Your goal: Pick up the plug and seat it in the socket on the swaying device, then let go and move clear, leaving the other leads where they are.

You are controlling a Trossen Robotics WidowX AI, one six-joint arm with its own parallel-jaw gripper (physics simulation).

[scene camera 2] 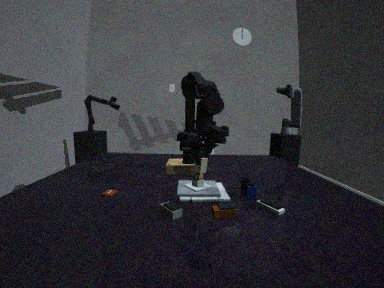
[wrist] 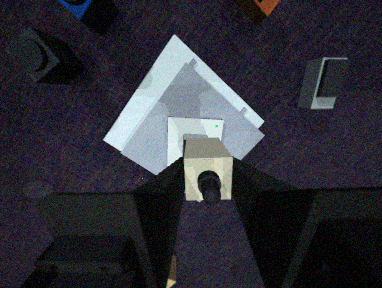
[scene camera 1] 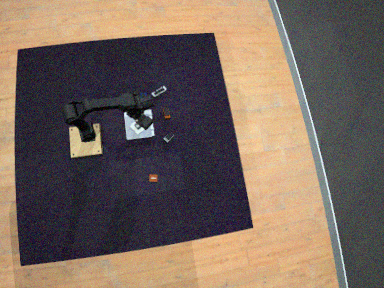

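Observation:
The beige plug (scene camera 2: 203,165) (wrist: 208,172), with a black round stub on its top, is upright between the fingers of my gripper (scene camera 2: 200,164) (wrist: 205,161), which is shut on it. The yellowish lower end of the plug shows just above the socket housing in scene camera 2; I cannot tell whether they touch. The device has a white base (scene camera 2: 224,192) (wrist: 150,100) and a grey plate (scene camera 2: 186,190) (wrist: 172,107) on top. Its white socket housing (wrist: 176,131) has a green light. The plug and fingers hide the socket opening in the wrist view.
Around the device lie a blue block (scene camera 2: 251,191) (wrist: 79,9), an orange block (scene camera 1: 167,114) (scene camera 2: 224,212), a grey block (scene camera 2: 173,210) (wrist: 311,85) and a white-rimmed long block (scene camera 1: 159,91) (scene camera 2: 271,206). A small orange piece (scene camera 1: 153,178) (scene camera 2: 110,192) lies farther off.

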